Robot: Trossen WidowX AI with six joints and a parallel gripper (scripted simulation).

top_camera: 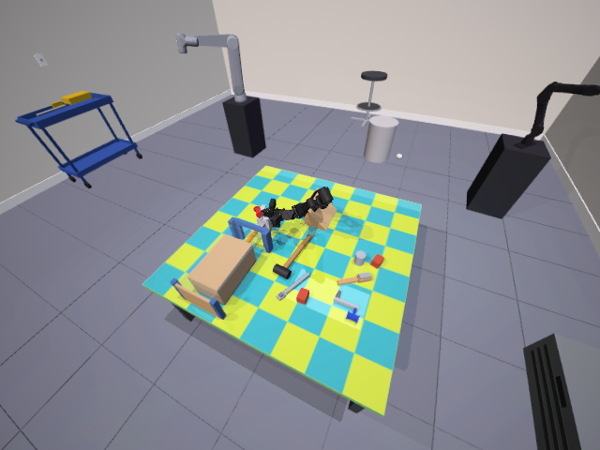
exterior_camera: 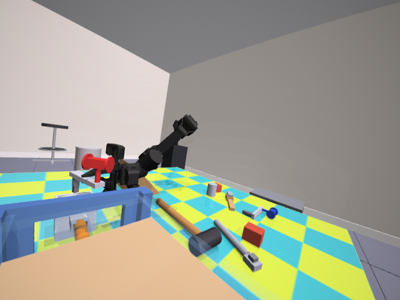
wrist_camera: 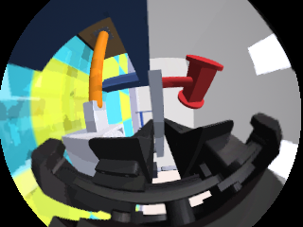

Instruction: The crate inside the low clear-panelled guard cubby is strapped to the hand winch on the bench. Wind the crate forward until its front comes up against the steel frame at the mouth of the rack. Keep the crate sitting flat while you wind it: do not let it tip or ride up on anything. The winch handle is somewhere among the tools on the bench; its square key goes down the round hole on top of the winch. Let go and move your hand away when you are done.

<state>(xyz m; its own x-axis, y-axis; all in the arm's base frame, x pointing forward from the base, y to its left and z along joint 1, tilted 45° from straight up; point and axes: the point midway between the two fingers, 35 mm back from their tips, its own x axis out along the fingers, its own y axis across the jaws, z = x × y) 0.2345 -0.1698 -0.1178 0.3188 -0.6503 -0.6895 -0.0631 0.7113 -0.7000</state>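
The red grip lies 5 cm ahead of my gripper tip, 3 cm to the left of it and 4 cm above it. The rest, counted from my gripper tip: brush: 8 cm ahead, 64 cm to the left, 14 cm below; then winch handle: 1 cm ahead, 1 cm to the left, 1 cm above; then grey winch: 7 cm behind, 1 cm to the right, 13 cm below.
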